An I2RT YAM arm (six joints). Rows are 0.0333 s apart.
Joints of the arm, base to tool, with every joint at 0 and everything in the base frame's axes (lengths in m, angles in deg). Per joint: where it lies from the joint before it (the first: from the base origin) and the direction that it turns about. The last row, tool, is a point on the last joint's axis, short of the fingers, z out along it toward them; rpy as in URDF.
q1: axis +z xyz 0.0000 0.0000 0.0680
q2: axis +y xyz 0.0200 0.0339 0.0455
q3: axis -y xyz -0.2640 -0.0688 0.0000
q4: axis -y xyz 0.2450 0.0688 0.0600
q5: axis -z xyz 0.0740 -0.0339 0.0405
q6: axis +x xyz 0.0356 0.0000 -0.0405
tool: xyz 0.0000 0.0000 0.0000 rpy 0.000 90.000 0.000
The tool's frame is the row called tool.
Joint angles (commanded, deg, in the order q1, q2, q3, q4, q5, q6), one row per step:
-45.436 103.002 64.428 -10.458 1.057 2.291
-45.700 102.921 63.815 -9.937 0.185 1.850
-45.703 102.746 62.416 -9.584 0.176 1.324
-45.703 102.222 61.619 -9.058 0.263 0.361
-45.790 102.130 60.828 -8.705 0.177 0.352
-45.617 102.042 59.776 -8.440 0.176 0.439
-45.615 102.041 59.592 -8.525 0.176 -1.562
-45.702 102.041 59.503 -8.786 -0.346 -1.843
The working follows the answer.
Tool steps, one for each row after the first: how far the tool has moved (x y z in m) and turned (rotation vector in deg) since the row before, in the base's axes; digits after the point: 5 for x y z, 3 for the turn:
-0.00182 0.00013 -0.00206 0.270 -0.253 0.641
-0.00309 0.00315 -0.00575 0.391 0.849 0.403
-0.00180 0.00177 -0.00024 -0.659 0.318 0.679
-0.00199 0.00131 -0.00307 0.290 0.199 -0.025
-0.00159 0.00322 -0.00451 0.539 0.448 0.107
-0.00054 0.00057 -0.00103 -0.688 1.095 1.554
-0.00066 0.00035 -0.00076 0.411 0.080 0.459

Tool pose at each row, in the base's axes (x y z in m, rotation vector in deg; rounded; the steps above come from the unrounded poses):
0.26632 -0.27134 0.18212 57.450 128.667 -20.563
0.26450 -0.27121 0.18007 56.841 128.817 -19.845
0.26141 -0.26806 0.17432 56.604 129.898 -19.725
0.25961 -0.26629 0.17408 55.488 130.214 -20.340
0.25762 -0.26498 0.17101 55.669 130.493 -20.141
0.25603 -0.26176 0.16649 55.829 131.146 -19.748
0.25548 -0.26118 0.16546 53.688 132.497 -20.474
0.25482 -0.26084 0.16470 53.343 132.904 -19.864

